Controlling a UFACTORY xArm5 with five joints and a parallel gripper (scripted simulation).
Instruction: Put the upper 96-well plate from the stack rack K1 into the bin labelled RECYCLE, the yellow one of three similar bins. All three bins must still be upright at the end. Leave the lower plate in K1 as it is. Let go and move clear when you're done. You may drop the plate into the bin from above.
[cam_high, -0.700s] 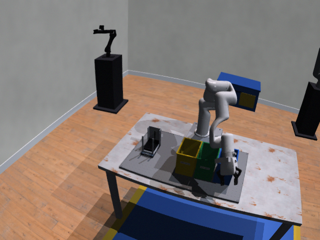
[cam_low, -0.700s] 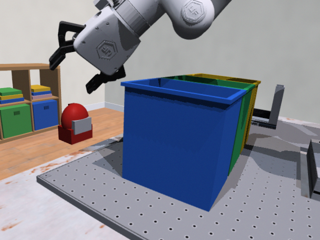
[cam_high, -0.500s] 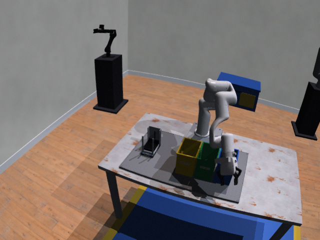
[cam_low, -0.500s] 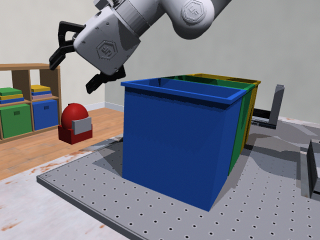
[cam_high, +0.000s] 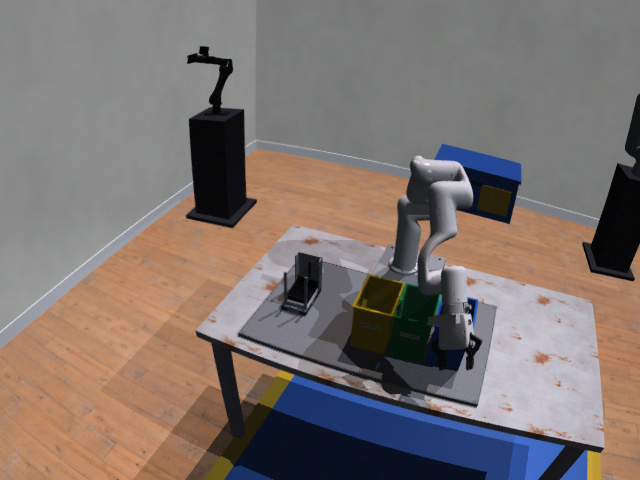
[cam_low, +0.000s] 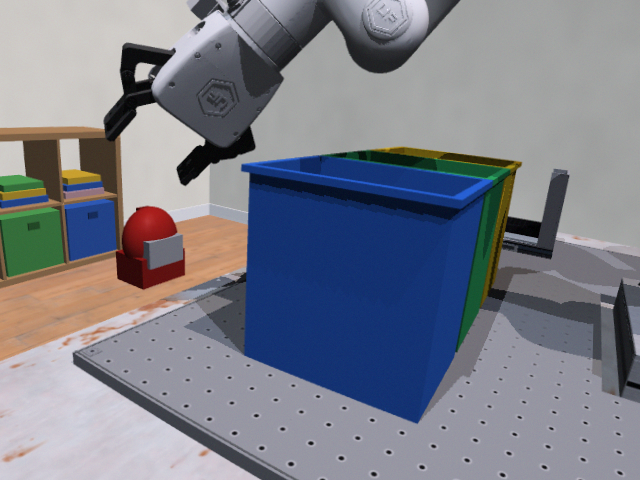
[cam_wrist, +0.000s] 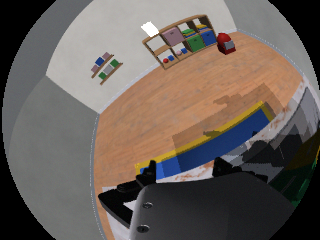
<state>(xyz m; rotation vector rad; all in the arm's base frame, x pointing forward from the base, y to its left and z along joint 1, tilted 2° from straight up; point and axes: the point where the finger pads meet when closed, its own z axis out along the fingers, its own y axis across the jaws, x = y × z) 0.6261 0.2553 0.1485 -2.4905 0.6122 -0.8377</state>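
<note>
Right now the dark 96-well plate is 35 cm behind my hand, 58 cm to the right of it and 13 cm below it. From my hand the other things lie so: green bin (24 cm behind, 15 cm to the right, 9 cm below); then blue bin (24 cm behind, 2 cm to the right, 9 cm below); then yellow bin (25 cm behind, 29 cm to the right, 9 cm below).
</note>
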